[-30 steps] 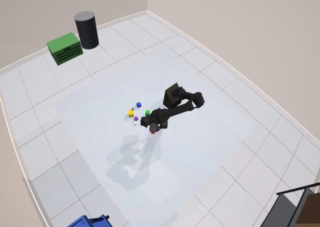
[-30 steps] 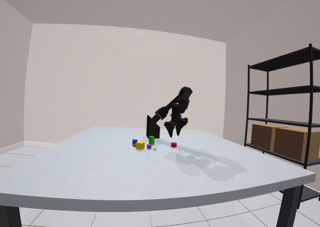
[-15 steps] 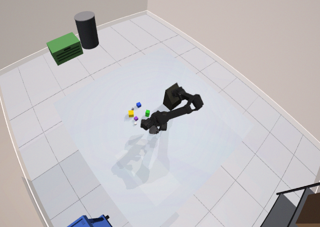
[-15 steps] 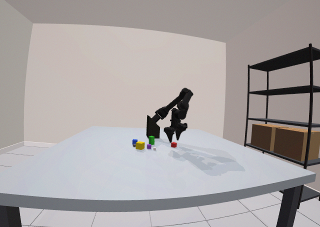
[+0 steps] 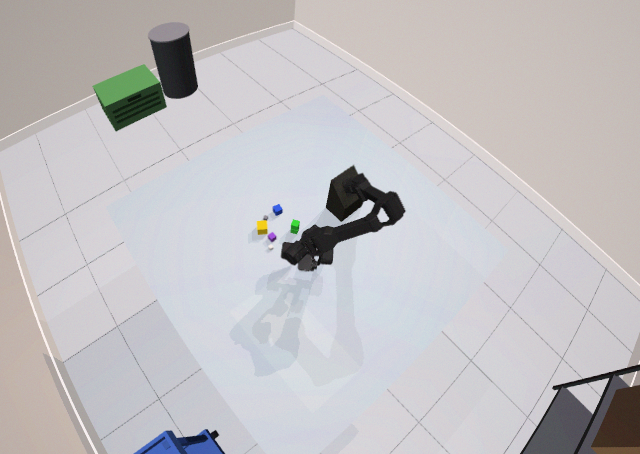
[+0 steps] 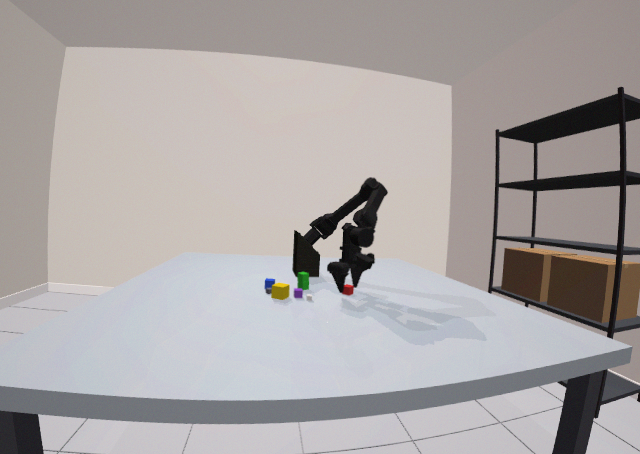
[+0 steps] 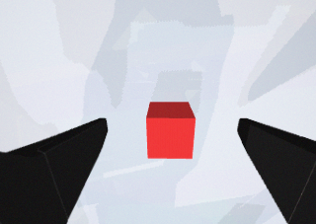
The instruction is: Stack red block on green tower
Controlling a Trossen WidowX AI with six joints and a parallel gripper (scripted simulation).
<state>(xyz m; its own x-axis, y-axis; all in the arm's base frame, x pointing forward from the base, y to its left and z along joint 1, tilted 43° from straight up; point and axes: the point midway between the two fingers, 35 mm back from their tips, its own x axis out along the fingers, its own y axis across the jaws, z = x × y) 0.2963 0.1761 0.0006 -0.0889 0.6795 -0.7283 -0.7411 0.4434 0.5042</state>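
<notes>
My gripper tip is now right at the red block. Also, from my gripper tip: yellow cube (5 cm ahead, 22 cm to the right, 1 cm above); purple cube (4 cm ahead, 17 cm to the right); small white cube (7 cm ahead, 14 cm to the right, 1 cm below).
</notes>
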